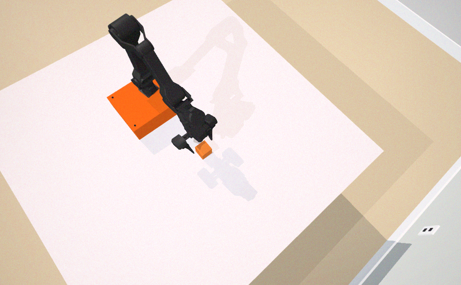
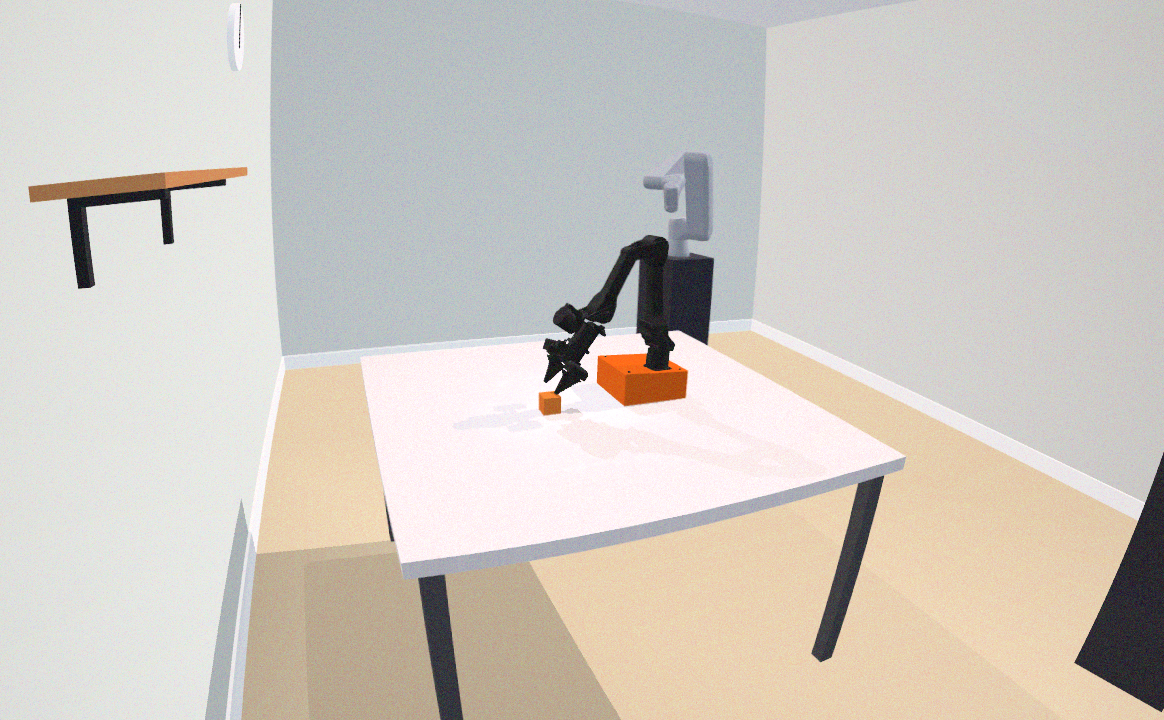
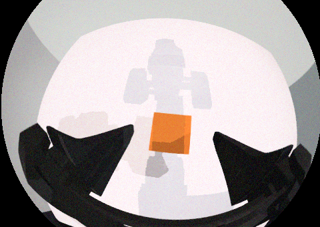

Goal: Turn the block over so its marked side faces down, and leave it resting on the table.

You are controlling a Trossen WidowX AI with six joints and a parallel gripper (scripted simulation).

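The orange block lies 4 cm below my gripper tip and 1 cm behind it.
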